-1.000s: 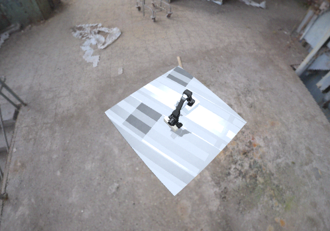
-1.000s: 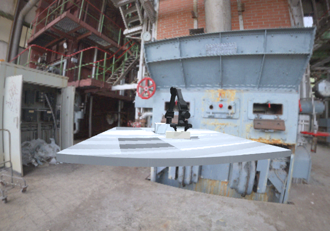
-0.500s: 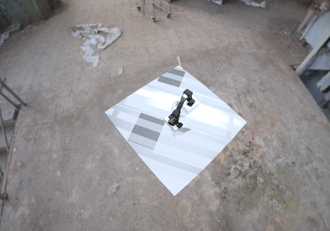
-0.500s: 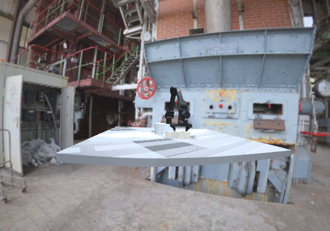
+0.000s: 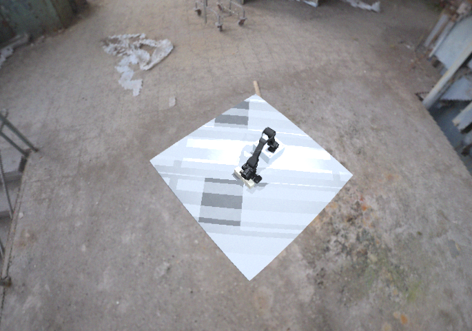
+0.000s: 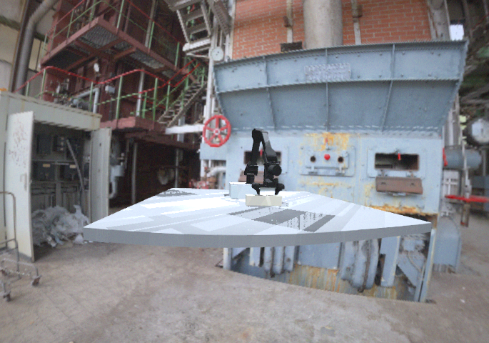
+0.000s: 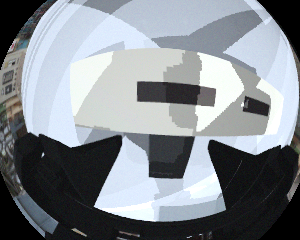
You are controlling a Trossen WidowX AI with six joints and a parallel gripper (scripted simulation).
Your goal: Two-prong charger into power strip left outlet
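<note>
Right now my gripper tip is 20 mm short of the black two-prong charger, 10 mm to the left of it and 10 mm below it.
</note>
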